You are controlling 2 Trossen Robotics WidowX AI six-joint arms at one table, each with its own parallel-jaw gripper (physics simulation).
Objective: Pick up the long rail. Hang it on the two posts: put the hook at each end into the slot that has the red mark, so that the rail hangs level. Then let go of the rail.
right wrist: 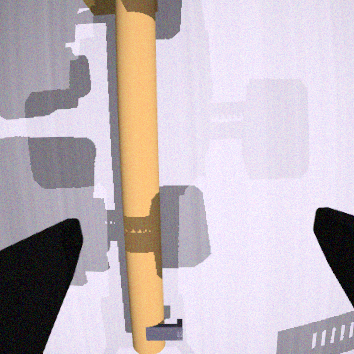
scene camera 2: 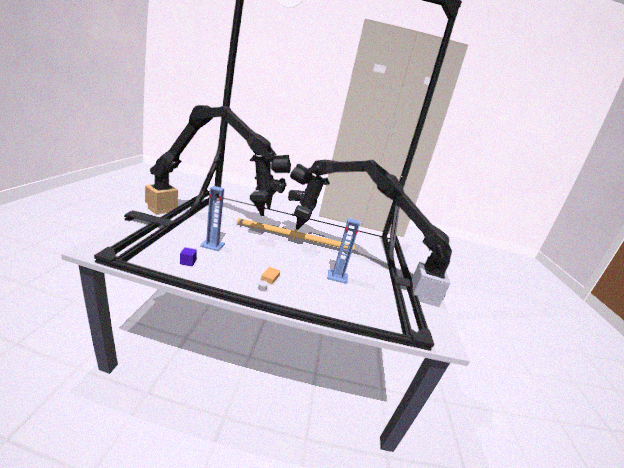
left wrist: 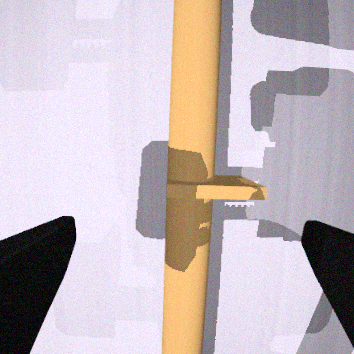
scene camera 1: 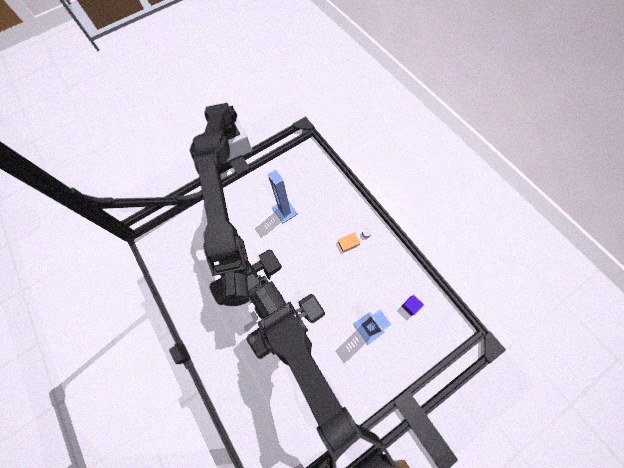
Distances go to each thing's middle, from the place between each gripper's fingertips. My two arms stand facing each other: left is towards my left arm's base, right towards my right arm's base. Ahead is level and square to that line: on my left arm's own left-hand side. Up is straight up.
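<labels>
I can see the long tan rail (left wrist: 191,184), and it's 4 cm below my left hand and 1 cm to the right of it.
My right hand, meanwhile, is 7 cm above the long tan rail, 5 cm past it and 12 cm to the right of it.
</labels>
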